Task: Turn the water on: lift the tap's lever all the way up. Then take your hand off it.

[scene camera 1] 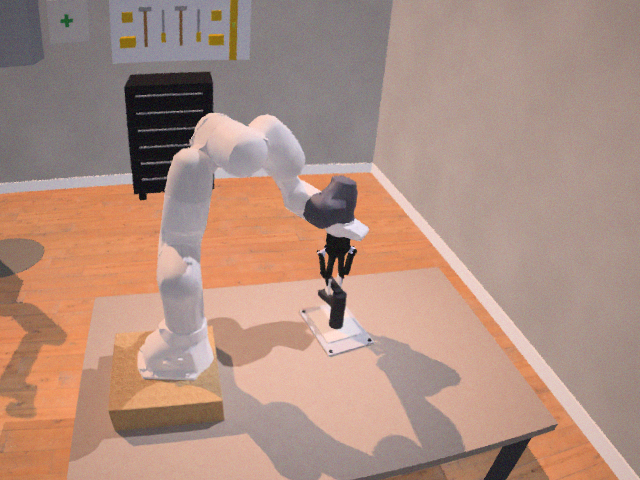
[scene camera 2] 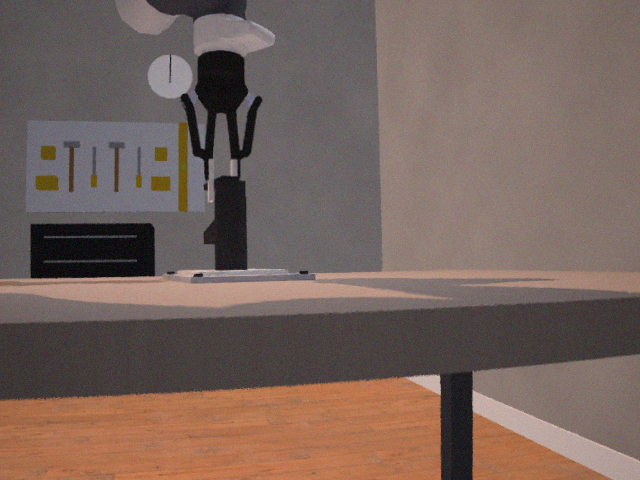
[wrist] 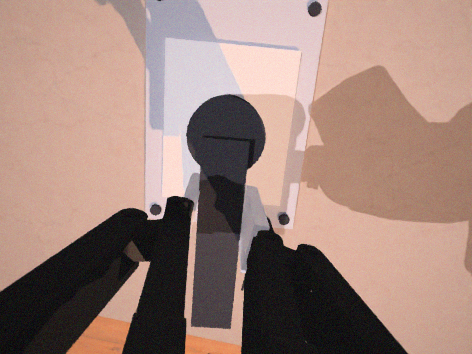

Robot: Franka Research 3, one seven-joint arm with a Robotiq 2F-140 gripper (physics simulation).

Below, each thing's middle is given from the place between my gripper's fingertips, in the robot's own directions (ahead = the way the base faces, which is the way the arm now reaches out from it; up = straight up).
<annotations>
I see the tap lever [wrist: 226, 136] 20 mm above my hand.
</annotations>
